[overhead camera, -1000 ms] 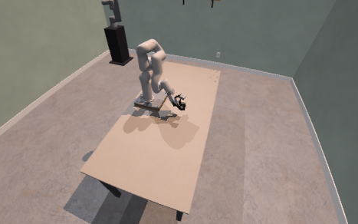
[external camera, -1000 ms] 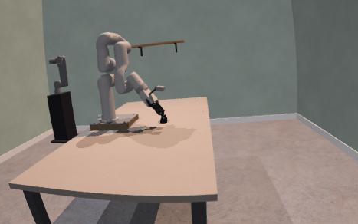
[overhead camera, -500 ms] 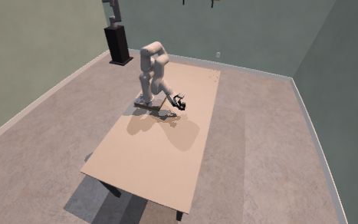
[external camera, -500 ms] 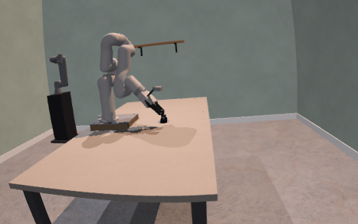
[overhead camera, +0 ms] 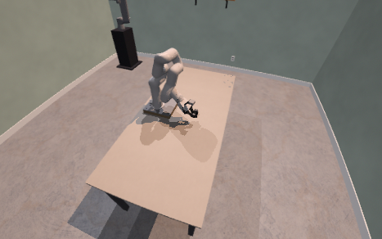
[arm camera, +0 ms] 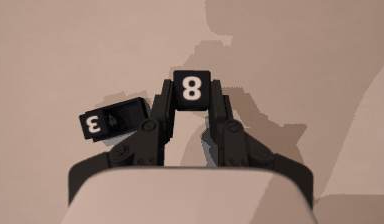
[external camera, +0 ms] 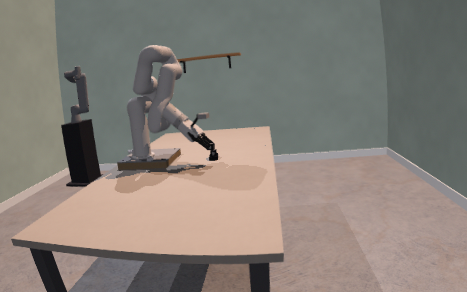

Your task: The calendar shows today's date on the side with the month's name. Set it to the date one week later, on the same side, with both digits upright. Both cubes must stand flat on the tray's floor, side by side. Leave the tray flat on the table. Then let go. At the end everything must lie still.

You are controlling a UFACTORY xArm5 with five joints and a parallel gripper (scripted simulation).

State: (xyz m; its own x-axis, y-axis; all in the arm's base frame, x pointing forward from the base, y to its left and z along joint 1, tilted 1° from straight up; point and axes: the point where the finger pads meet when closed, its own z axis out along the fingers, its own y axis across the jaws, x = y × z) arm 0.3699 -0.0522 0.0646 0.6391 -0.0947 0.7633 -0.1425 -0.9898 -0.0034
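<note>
The black cube is 2 cm ahead of my hand and 1 cm below it. The rest, counted from my hand: black calendar tray: 10 cm to the left, 9 cm below.
</note>
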